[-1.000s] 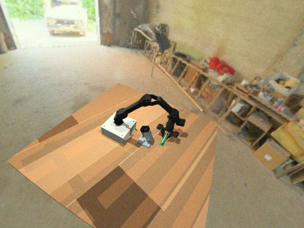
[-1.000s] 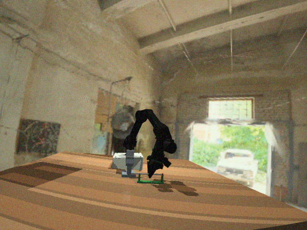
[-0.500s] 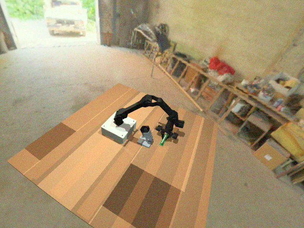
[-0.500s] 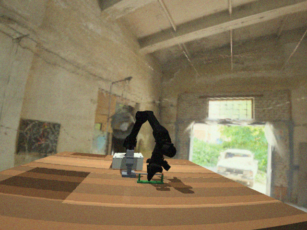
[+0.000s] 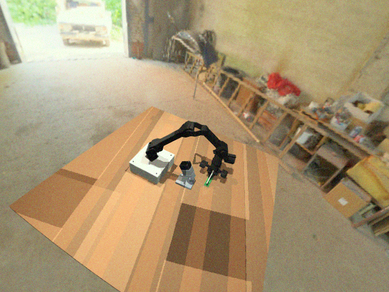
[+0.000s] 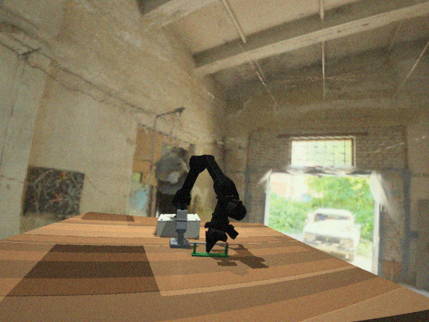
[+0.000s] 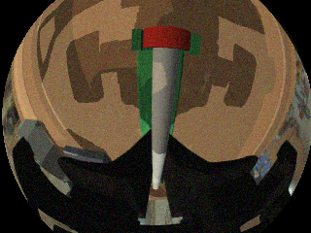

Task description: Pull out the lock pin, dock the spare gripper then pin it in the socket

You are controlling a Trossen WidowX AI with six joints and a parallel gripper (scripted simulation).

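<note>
The green cradle is 1 cm to the left of my gripper tip and 1 cm above it. The rest, counted from my gripper tip: spare gripper (11 cm behind, 13 cm to the right, 11 cm above); then socket (10 cm behind, 12 cm to the right, 4 cm above).
</note>
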